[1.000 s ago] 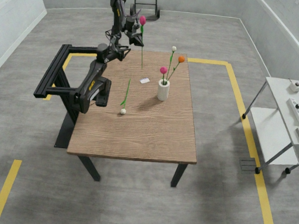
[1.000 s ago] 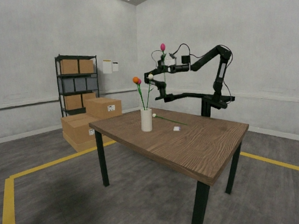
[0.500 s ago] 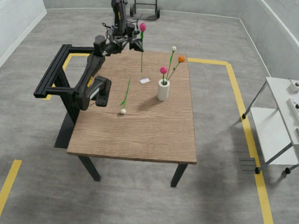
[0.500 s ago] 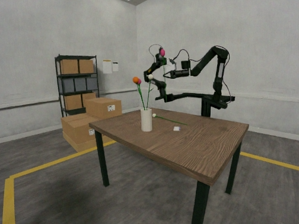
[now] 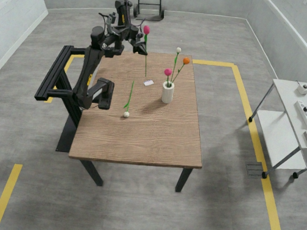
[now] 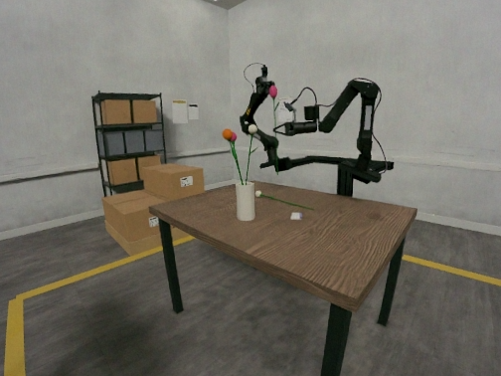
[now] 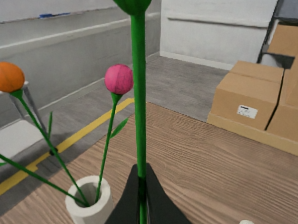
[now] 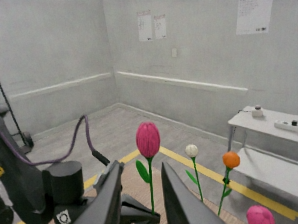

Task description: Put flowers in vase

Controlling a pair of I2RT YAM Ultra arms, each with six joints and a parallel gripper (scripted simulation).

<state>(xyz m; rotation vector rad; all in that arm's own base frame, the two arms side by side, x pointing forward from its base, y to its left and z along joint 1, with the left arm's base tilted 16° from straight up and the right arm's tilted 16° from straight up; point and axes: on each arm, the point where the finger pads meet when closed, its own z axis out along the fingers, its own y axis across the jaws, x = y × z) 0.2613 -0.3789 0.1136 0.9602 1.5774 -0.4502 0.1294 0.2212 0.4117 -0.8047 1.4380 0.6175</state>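
My left hand is 25 cm short of the orange flower, 4 cm to the left of it and 4 cm above it. The rest, counted from my left hand: small white card (1 cm ahead, 14 cm to the left, 40 cm below).
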